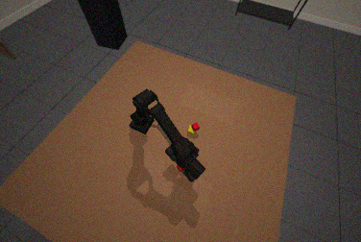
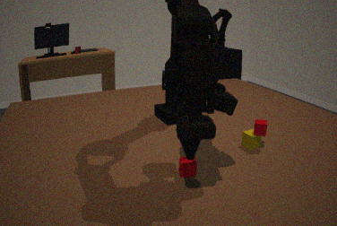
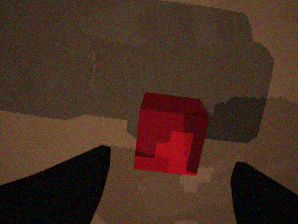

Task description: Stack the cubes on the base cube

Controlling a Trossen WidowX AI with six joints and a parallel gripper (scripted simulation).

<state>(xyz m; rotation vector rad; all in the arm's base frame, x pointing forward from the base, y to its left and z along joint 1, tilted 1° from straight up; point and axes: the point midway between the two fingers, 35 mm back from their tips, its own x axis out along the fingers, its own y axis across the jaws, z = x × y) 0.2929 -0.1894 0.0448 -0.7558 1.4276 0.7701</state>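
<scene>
My gripper tip is now 22 cm to the right of the yellow cube, 3 cm above it and 1 cm short of it.
</scene>
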